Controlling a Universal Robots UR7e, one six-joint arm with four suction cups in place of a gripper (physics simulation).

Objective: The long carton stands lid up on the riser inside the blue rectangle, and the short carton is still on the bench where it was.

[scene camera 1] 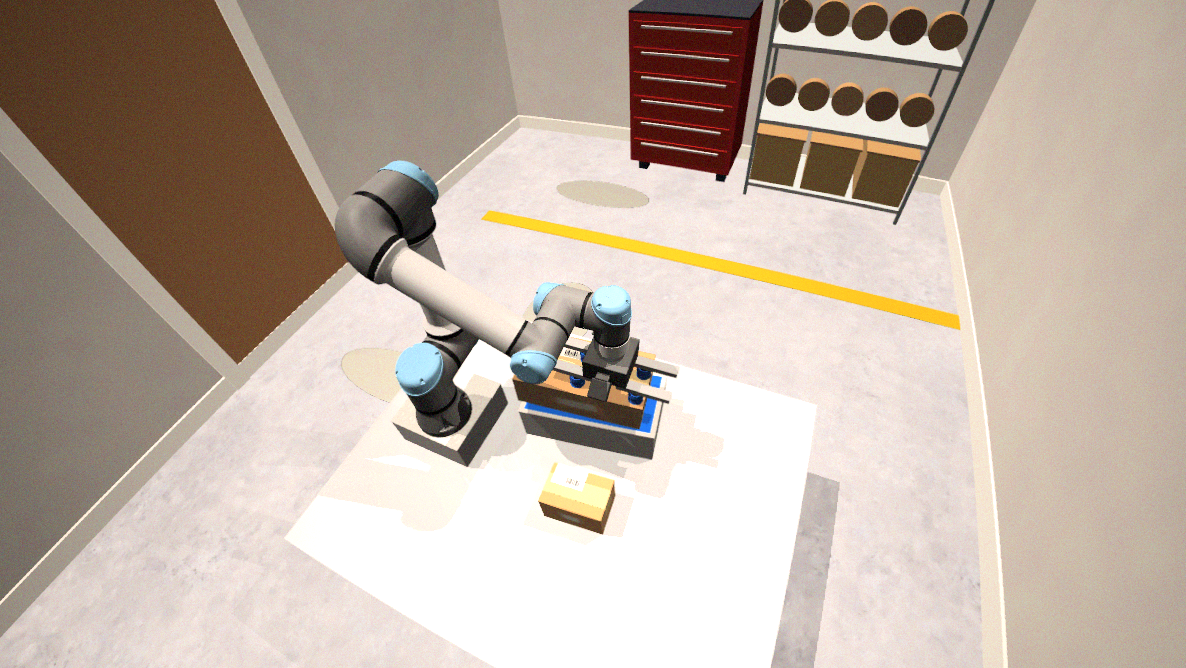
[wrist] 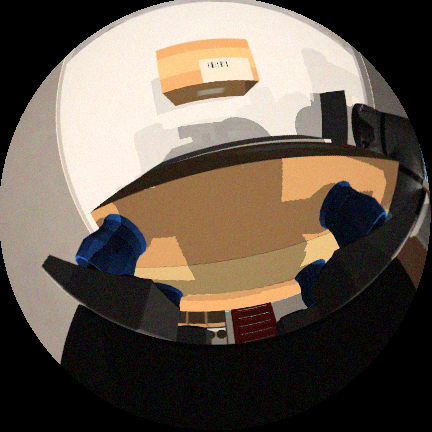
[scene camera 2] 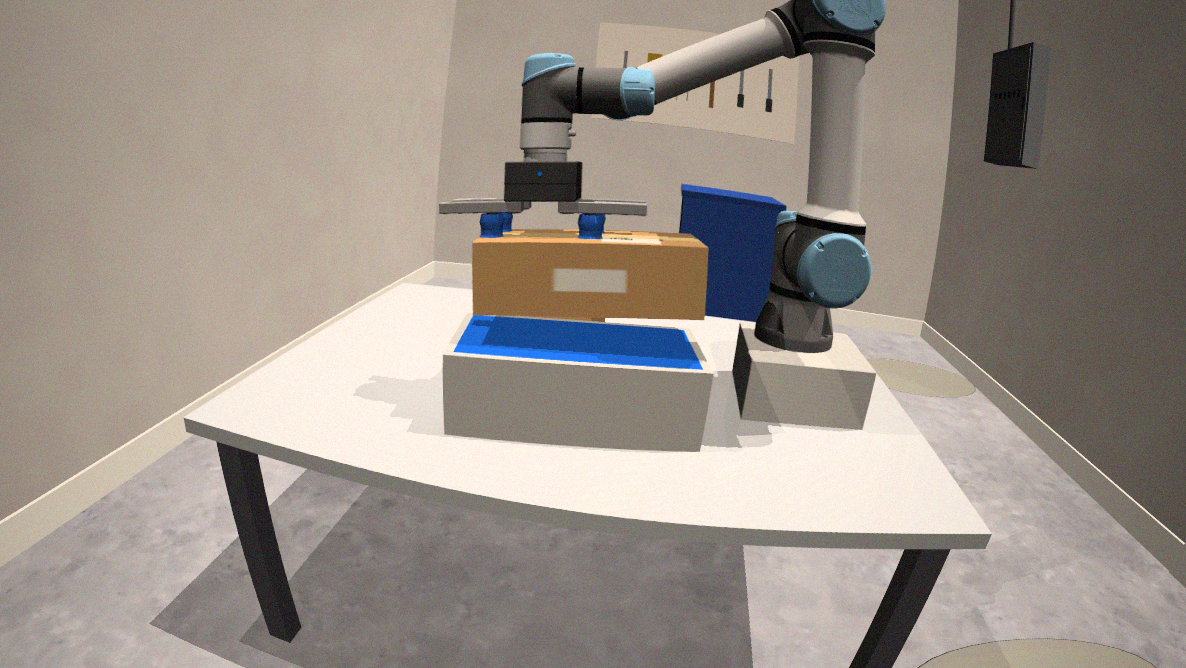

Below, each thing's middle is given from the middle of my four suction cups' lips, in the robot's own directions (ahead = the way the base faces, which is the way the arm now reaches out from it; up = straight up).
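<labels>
My suction cup is 6 cm above the long carton (scene camera 2: 528,272), 7 cm past it and 1 cm to the right of it; going by their middles, of the things named here the long carton is the nearest to my suction cup. The riser (scene camera 2: 550,381) is 21 cm below my suction cup, 4 cm to the left of it and 7 cm behind it. Then there is the short carton (scene camera 1: 579,498), 22 cm below my suction cup and 22 cm to the right of it. Going by their middles, of the things named here the short carton is the farthest from my suction cup.
</labels>
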